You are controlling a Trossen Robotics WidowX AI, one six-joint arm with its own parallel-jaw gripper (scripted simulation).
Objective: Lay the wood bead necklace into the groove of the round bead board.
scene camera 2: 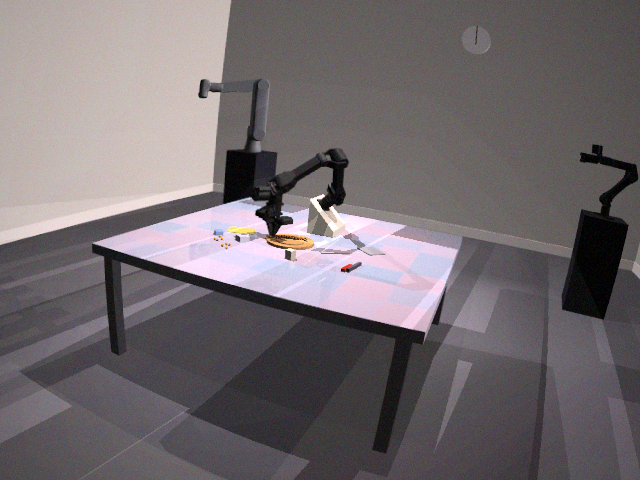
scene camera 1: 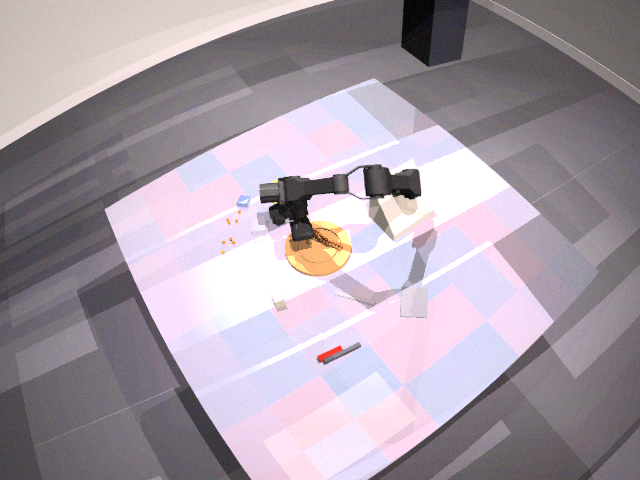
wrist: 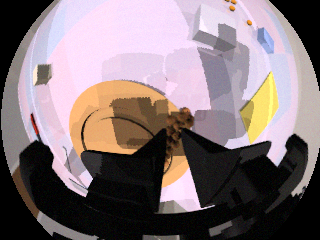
Note:
In view: my gripper (scene camera 1: 299, 230), a yellow sheet (wrist: 257, 114), a grey sheet (scene camera 1: 414, 300) and a round bead board (scene camera 1: 312, 250).
My gripper also shows in scene camera 2 (scene camera 2: 272, 236) and in the wrist view (wrist: 173, 132). The round bead board shows as well in the wrist view (wrist: 115, 134).

